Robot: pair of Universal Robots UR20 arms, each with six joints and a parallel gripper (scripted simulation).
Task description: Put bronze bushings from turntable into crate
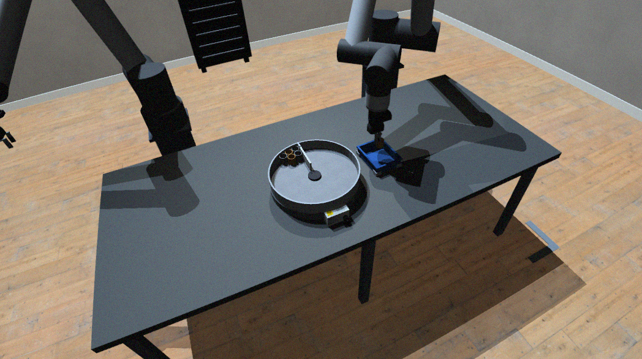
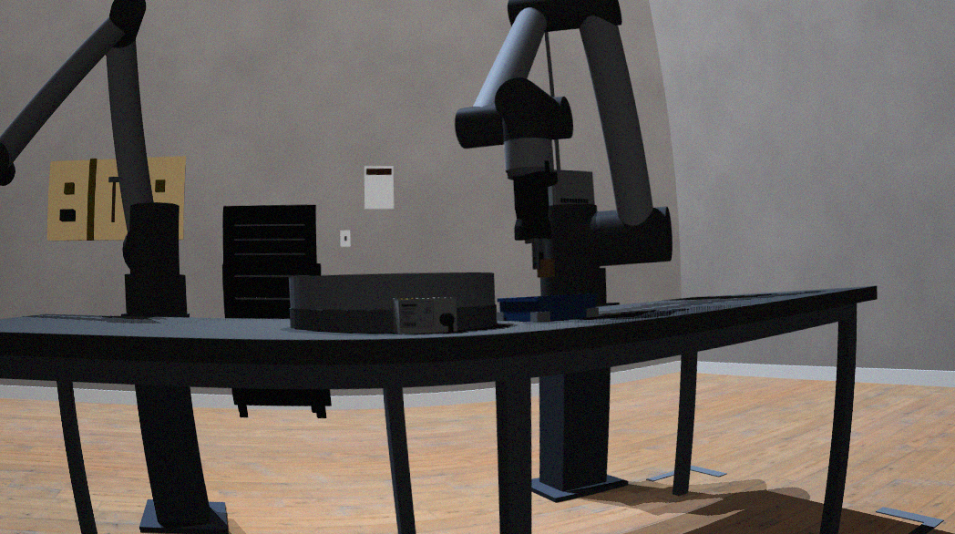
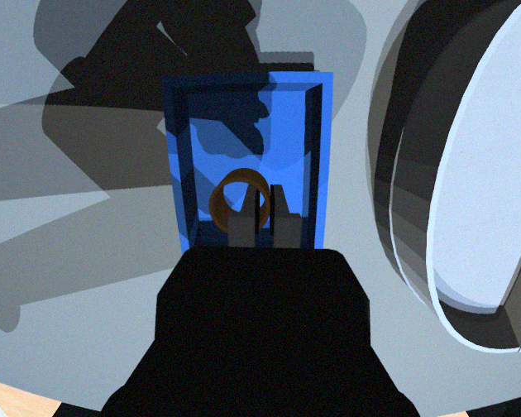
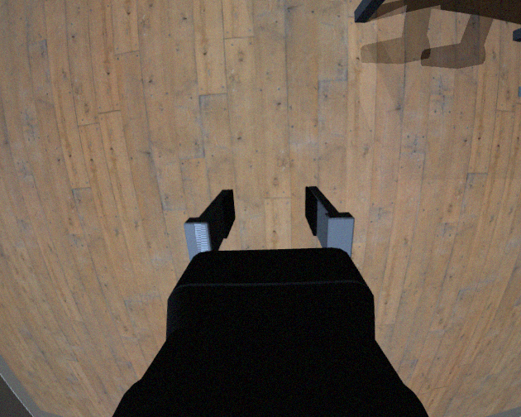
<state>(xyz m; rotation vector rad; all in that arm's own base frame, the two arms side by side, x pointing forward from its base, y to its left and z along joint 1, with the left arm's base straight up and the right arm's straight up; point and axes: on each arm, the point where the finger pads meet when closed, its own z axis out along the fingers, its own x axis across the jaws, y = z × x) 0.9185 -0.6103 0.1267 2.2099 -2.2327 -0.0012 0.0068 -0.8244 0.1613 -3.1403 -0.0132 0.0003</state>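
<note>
Now: the blue crate 10 cm below my left hand and 2 cm to the left of it.
</note>
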